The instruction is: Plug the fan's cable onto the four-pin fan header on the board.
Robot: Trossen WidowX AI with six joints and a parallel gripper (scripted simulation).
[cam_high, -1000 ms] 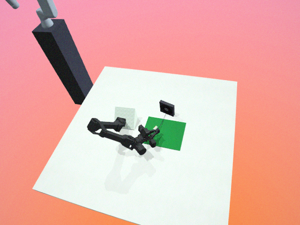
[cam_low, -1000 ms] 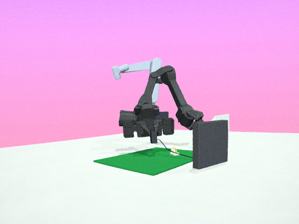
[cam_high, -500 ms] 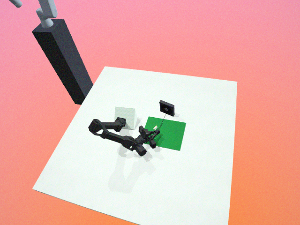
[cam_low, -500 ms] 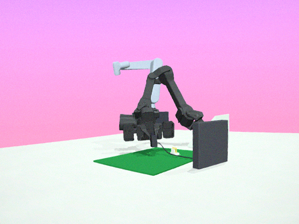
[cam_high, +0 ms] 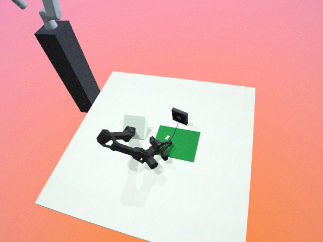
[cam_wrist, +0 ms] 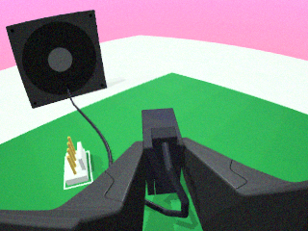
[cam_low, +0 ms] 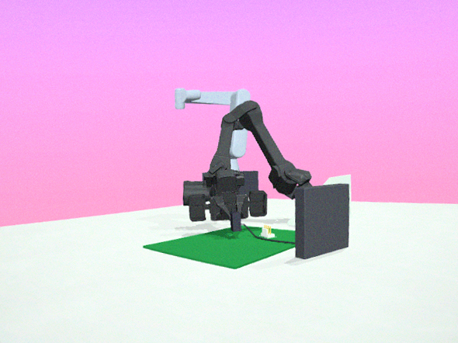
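Now: gripper tip 4 cm short of the green board, 4 cm to the right of it and 6 cm above it. The rest, counted from my gripper tip: white four-pin fan header (3 cm behind, 6 cm to the left, 5 cm below); then fan (2 cm ahead, 22 cm to the left, 1 cm above); then dark fan plug (1 cm below).
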